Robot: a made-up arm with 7 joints. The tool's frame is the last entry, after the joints. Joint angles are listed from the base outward. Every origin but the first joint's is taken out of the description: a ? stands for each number. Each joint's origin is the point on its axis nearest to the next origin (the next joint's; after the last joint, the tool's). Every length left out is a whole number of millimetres.
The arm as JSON. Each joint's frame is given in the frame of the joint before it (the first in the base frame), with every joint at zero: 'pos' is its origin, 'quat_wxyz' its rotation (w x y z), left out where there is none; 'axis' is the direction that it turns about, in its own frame. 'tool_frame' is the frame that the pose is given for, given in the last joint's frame.
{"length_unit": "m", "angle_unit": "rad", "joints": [
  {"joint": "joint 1", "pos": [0.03, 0.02, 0.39], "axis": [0.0, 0.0, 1.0]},
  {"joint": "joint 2", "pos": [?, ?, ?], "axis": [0.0, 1.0, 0.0]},
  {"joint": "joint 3", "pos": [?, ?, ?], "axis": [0.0, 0.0, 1.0]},
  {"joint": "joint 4", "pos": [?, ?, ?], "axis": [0.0, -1.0, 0.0]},
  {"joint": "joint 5", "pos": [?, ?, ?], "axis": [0.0, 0.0, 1.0]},
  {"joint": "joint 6", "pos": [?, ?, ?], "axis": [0.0, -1.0, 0.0]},
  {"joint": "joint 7", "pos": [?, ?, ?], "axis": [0.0, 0.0, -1.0]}
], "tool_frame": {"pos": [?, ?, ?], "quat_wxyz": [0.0, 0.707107, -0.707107, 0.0]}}
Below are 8 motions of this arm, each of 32 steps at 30 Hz.
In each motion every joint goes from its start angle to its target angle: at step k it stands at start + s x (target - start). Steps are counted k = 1, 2, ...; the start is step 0. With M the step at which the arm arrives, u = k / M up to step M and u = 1 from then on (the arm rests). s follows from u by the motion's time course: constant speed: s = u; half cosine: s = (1 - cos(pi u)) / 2; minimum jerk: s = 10 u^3 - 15 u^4 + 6 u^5.
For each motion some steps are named. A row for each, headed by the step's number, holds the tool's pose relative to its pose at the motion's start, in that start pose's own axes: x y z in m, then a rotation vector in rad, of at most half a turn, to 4 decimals.
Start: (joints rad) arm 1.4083 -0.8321 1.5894 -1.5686 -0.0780 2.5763 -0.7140
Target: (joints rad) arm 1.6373 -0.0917 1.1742 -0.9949 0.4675 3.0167 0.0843
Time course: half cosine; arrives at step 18
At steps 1, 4, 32:
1: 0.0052 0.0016 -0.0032 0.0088 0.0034 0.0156
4: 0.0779 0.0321 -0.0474 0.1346 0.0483 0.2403
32: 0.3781 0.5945 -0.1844 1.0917 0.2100 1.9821

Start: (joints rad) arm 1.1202 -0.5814 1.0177 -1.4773 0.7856 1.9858 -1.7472
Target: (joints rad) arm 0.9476 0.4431 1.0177 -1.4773 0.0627 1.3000 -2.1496
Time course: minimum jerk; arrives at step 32
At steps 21, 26, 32:
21: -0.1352 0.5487 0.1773 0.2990 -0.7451 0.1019
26: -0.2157 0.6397 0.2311 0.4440 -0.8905 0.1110
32: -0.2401 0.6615 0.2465 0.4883 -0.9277 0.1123

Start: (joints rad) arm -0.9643 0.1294 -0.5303 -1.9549 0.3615 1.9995 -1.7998
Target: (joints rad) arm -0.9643 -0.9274 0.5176 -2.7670 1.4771 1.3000 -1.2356
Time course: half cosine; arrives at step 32
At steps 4, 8, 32:
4: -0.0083 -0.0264 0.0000 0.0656 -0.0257 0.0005
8: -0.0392 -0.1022 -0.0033 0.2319 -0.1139 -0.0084
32: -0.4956 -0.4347 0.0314 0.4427 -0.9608 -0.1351

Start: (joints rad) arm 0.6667 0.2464 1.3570 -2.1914 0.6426 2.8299 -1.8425
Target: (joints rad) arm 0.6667 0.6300 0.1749 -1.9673 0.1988 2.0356 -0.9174
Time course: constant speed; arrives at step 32
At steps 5, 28, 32:
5: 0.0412 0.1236 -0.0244 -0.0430 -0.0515 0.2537
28: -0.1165 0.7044 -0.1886 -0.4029 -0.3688 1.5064
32: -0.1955 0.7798 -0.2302 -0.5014 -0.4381 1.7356

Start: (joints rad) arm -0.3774 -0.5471 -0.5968 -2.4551 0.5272 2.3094 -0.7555
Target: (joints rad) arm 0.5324 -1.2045 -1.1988 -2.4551 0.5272 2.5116 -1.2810
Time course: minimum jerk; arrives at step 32
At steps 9, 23, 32:
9: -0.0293 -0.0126 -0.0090 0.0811 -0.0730 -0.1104
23: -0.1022 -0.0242 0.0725 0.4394 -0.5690 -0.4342
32: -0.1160 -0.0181 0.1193 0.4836 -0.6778 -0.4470

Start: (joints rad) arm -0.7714 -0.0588 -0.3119 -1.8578 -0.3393 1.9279 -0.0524
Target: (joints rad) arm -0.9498 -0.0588 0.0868 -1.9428 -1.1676 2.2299 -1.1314
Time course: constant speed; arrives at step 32
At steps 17, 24, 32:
17: -0.1169 0.0078 0.0013 0.0411 0.4355 -0.8748
24: -0.1605 0.0204 0.0071 0.0002 0.6292 -1.2390
32: -0.2039 0.0389 0.0159 -0.0947 0.8631 -1.6482

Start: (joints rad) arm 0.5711 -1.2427 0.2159 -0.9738 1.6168 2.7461 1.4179
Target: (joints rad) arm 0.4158 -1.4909 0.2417 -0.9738 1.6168 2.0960 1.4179
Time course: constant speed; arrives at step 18
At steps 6, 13, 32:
6: 0.0482 0.0756 0.0123 -0.0697 0.2444 -0.0844
13: 0.1196 0.1582 0.0211 -0.1283 0.5373 -0.1901
32: 0.1797 0.2120 0.0227 -0.1545 0.7510 -0.2690

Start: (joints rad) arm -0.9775 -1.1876 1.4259 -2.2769 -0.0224 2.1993 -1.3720
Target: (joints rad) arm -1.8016 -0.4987 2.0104 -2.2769 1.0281 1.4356 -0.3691
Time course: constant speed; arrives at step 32
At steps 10, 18, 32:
10: -0.0078 -0.0493 0.1622 0.2571 -0.6294 0.3931
18: -0.0405 -0.0822 0.2574 0.3683 -1.1864 0.6528
32: -0.0951 -0.1149 0.3322 0.4430 -2.1945 0.8036

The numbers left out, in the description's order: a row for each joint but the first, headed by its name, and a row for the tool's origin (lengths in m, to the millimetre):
joint 2: 0.01 -0.04 0.0
joint 3: 0.03 0.0 0.34
joint 4: 0.1 -0.04 0.0
joint 5: -0.11 0.0 0.59
joint 6: 0.0 0.01 0.0
joint 7: 0.05 0.0 -0.01
tool: 0.03 0.0 0.0

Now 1 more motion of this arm.
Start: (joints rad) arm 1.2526 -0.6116 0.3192 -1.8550 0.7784 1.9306 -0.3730
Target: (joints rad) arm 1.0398 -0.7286 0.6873 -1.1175 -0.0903 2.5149 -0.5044
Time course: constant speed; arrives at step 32
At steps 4, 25, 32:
4: -0.0673 -0.0155 -0.0394 0.0920 0.1355 -0.1427
25: -0.4459 0.0425 -0.1937 0.6655 0.7856 -0.8969
32: -0.5605 0.1084 -0.2204 0.8838 0.9803 -1.1400

